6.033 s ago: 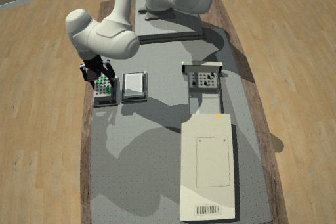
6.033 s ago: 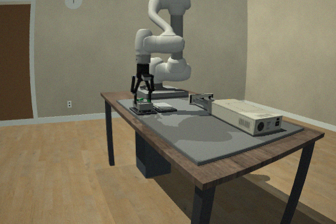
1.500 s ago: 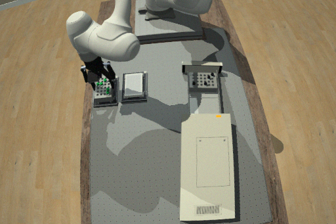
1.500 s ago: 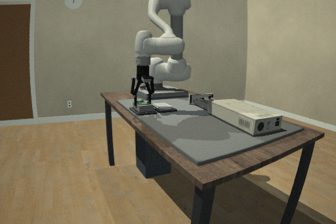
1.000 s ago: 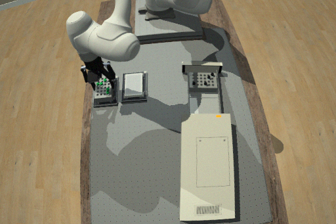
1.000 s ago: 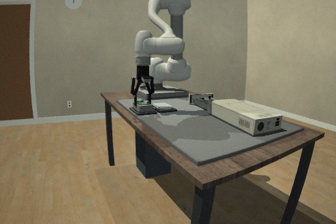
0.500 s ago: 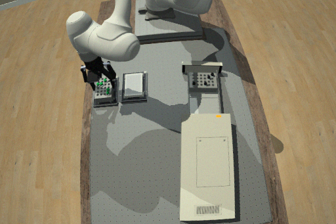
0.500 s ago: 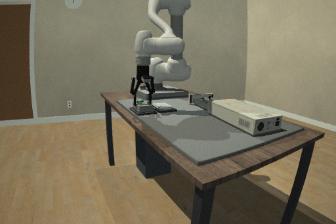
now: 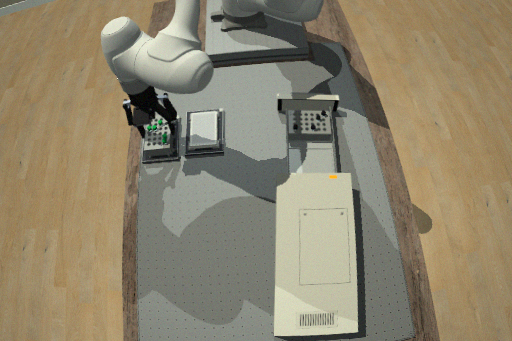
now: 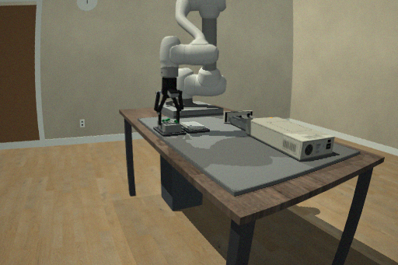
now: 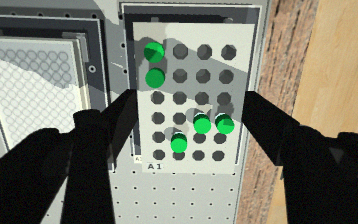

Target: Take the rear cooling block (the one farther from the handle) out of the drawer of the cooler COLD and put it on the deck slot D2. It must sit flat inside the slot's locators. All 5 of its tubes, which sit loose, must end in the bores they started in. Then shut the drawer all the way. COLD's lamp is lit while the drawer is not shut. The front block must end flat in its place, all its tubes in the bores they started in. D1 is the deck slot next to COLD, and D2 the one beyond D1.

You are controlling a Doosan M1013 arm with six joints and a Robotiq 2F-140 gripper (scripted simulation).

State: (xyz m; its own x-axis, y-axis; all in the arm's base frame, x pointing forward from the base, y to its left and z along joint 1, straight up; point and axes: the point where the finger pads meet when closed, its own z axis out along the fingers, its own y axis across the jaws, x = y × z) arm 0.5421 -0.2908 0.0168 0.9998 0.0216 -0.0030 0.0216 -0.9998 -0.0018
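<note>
The deck slot D2 is 6 cm below my hand. From my hand the other things lie so: cooler COLD 45 cm to the left, 23 cm ahead, 2 cm below; then cooling block 47 cm to the left, 3 cm below, 1 cm ahead.
</note>
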